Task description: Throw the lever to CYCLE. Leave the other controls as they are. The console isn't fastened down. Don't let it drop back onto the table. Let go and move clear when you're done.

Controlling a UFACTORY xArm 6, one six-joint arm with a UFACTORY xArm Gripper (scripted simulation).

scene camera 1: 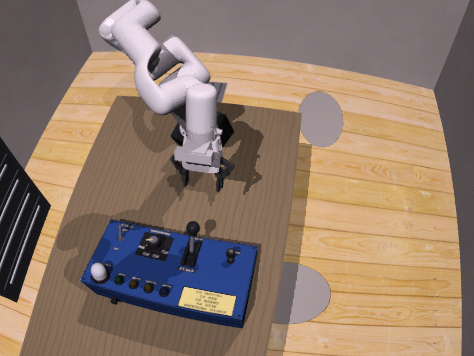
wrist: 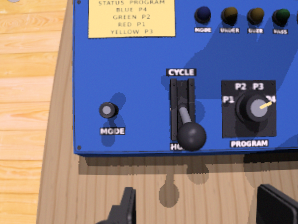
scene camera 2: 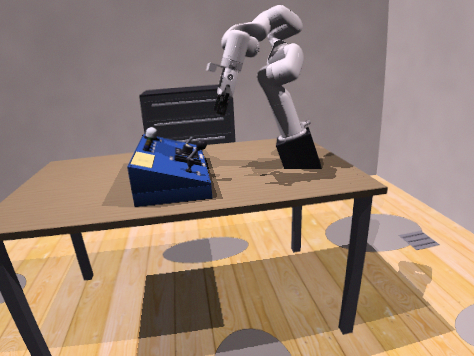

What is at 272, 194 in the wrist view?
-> The gripper.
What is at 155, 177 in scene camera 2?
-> A blue console.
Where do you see a blue console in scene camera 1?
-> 208, 287
